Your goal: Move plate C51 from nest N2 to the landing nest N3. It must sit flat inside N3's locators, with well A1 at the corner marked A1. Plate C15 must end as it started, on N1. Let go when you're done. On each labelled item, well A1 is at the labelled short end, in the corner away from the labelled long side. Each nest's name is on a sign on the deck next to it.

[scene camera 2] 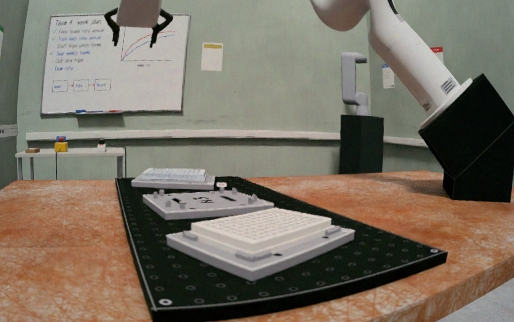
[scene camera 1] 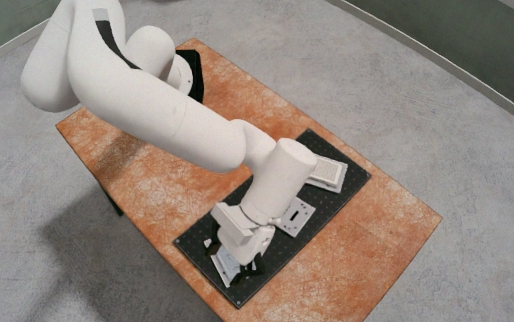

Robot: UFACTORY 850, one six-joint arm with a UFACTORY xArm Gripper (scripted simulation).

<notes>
In view: a plate C15 (scene camera 2: 154, 174) and a white plate C51 (scene camera 2: 256, 231).
</notes>
